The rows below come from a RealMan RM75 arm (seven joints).
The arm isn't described. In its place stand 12 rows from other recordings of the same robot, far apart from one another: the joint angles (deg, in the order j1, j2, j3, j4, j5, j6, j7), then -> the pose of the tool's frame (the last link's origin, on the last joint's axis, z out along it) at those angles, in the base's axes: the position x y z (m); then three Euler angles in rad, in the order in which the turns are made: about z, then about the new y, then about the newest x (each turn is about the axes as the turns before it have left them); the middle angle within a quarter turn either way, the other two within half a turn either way.
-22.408, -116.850, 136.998, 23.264, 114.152, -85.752, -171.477 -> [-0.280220, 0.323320, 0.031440, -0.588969, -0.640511, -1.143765]
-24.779, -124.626, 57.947, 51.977, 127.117, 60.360, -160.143 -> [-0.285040, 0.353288, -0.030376, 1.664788, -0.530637, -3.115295]
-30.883, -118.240, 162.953, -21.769, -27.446, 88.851, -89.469 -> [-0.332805, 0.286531, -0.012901, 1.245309, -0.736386, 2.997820]
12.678, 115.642, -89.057, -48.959, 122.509, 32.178, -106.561 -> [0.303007, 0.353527, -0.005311, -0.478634, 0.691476, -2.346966]
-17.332, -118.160, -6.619, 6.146, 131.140, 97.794, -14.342 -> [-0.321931, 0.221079, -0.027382, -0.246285, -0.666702, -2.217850]
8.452, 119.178, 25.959, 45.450, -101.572, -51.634, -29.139 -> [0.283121, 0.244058, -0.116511, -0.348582, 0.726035, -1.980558]
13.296, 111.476, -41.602, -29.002, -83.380, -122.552, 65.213 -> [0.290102, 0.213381, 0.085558, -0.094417, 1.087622, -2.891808]
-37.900, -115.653, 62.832, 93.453, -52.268, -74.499, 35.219 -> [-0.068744, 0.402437, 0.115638, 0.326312, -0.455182, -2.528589]
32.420, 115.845, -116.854, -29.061, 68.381, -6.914, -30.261 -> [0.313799, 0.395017, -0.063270, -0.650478, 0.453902, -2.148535]
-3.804, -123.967, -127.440, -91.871, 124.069, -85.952, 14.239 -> [-0.278723, 0.268220, 0.090469, 1.581650, -0.621982, -3.061198]
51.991, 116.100, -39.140, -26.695, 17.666, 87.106, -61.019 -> [0.255946, 0.357018, -0.026633, -0.877461, -0.273691, -3.023717]
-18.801, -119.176, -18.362, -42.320, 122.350, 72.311, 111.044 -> [-0.185763, 0.254356, -0.106346, -0.780871, 0.754056, -1.852604]
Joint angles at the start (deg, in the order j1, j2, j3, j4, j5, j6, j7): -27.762, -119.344, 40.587, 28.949, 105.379, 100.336, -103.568
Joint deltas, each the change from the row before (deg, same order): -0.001, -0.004, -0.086, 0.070, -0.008, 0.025, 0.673; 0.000, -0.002, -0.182, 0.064, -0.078, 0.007, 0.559; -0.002, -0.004, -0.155, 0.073, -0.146, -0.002, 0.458; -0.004, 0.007, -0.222, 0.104, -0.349, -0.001, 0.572; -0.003, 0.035, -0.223, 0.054, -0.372, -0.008, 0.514; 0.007, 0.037, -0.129, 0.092, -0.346, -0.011, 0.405; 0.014, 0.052, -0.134, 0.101, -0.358, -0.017, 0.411; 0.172, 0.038, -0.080, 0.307, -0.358, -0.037, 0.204; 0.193, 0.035, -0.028, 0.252, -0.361, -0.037, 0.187; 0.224, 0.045, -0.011, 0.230, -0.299, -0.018, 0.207; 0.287, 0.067, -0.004, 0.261, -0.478, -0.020, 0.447; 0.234, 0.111, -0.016, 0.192, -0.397, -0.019, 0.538; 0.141, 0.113, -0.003, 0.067, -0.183, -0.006, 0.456; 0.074, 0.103, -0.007, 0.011, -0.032, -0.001, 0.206
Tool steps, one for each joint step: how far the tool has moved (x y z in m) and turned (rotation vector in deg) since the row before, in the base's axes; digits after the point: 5 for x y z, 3 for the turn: 0.00006, 0.00020, 0.00037, 0.529, 0.145, -0.506; 0.00003, 0.00045, 0.00067, 0.586, 0.038, -0.351; 0.00014, 0.00055, 0.00073, 0.557, -0.015, -0.284; 0.00033, 0.00100, 0.00135, 0.847, -0.130, -0.331; 0.00020, 0.00100, 0.00144, 0.813, -0.156, -0.251; 0.00019, 0.00088, 0.00131, 0.681, -0.101, -0.229; 0.00011, 0.00092, 0.00147, 0.713, -0.086, -0.223; -0.00050, 0.00055, 0.00179, 0.672, -0.010, -0.046; -0.00059, 0.00028, 0.00153, 0.586, -0.027, -0.008; -0.00083, -0.00003, 0.00141, 0.524, 0.019, -0.006; -0.00100, 0.00001, 0.00192, 0.829, 0.009, -0.116; -0.00104, 0.00010, 0.00191, 0.817, 0.096, -0.195; -0.00089, -0.00004, 0.00121, 0.521, 0.157, -0.192; -0.00072, -0.00007, 0.00075, 0.215, 0.140, -0.068
